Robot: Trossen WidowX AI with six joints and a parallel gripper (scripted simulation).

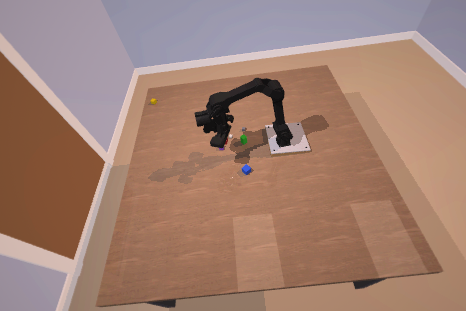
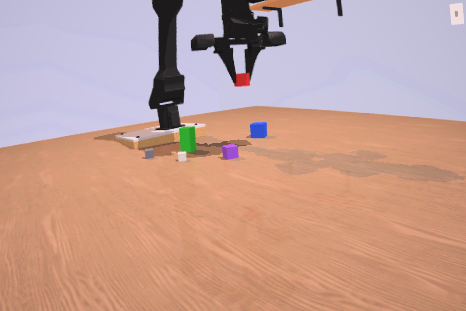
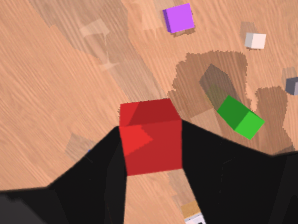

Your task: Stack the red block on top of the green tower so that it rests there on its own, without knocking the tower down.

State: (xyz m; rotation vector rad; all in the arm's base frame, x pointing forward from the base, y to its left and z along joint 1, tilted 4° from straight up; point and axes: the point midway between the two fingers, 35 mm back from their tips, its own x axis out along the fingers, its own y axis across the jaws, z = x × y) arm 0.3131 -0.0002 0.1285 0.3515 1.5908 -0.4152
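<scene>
Right now my gripper tip is 13 cm to the left of the small white block, 13 cm above it and 4 cm past it. Round my gripper tip: red block (1 cm above); blue block (12 cm below, 11 cm to the left, 7 cm behind); purple block (13 cm below, 6 cm to the right, 2 cm ahead).
</scene>
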